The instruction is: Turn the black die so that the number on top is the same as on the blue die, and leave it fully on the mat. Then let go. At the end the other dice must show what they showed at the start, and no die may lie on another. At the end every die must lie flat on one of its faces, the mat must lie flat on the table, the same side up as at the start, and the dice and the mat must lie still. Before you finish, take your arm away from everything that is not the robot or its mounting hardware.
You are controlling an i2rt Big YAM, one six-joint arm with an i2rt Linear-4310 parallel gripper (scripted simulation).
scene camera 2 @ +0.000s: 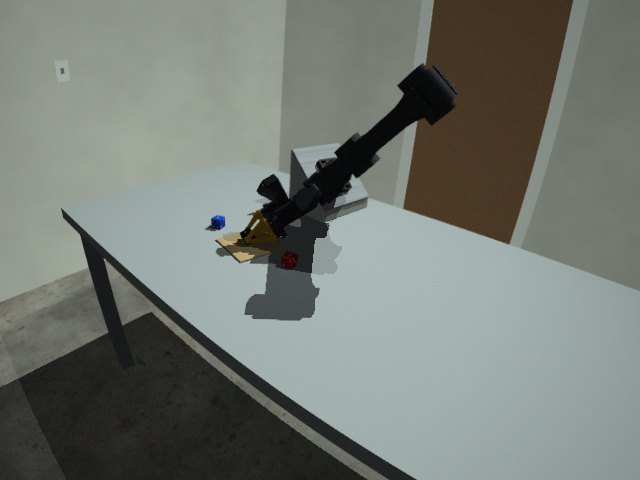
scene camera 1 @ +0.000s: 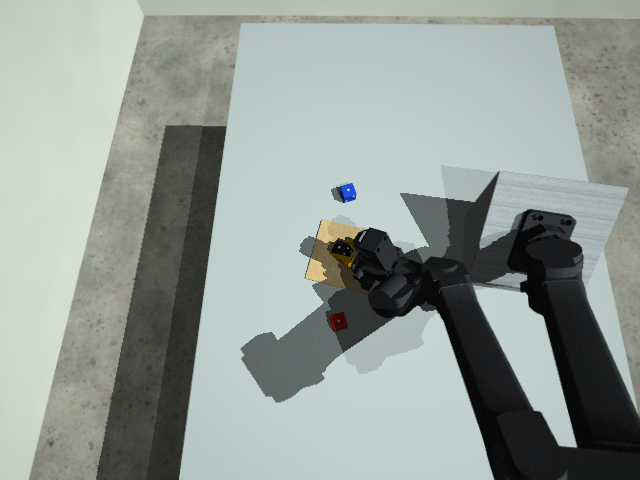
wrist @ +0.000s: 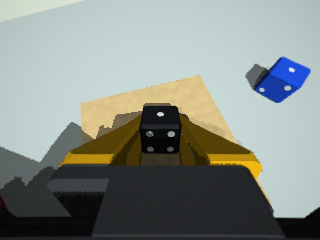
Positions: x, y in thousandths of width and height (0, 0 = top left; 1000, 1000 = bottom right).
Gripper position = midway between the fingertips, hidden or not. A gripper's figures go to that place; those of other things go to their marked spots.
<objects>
The gripper (wrist: 502, 502) is 0.13 m from the lens. A tan mat (wrist: 308, 490) is 0.16 m from the lens. A black die (wrist: 502, 531) is 0.10 m from the lens. A blue die (wrist: 892, 323) is 0.19 m from the lens. The marked spots on the black die and the blue die are 0.13 m apart.
</objects>
